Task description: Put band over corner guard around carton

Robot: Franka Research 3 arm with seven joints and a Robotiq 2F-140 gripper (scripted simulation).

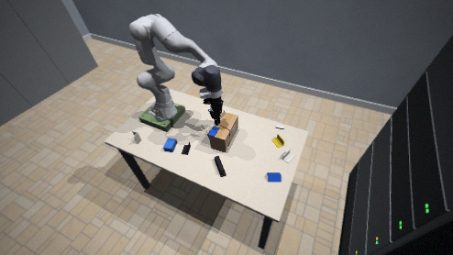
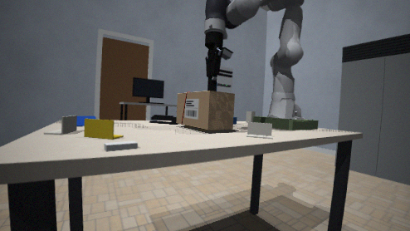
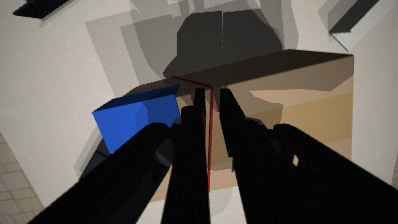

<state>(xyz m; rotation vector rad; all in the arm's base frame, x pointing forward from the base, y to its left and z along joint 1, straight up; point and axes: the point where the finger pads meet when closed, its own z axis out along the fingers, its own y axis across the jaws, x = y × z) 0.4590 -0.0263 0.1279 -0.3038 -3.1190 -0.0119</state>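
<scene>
My hand is 100 mm above the brown carton, 40 mm short of it and 10 mm to the right of it. The rest, counted from my hand: yellow angle piece (410 mm ahead, 170 mm below, 130 mm to the left); white corner guard (500 mm ahead, 170 mm below, 30 mm to the left).
</scene>
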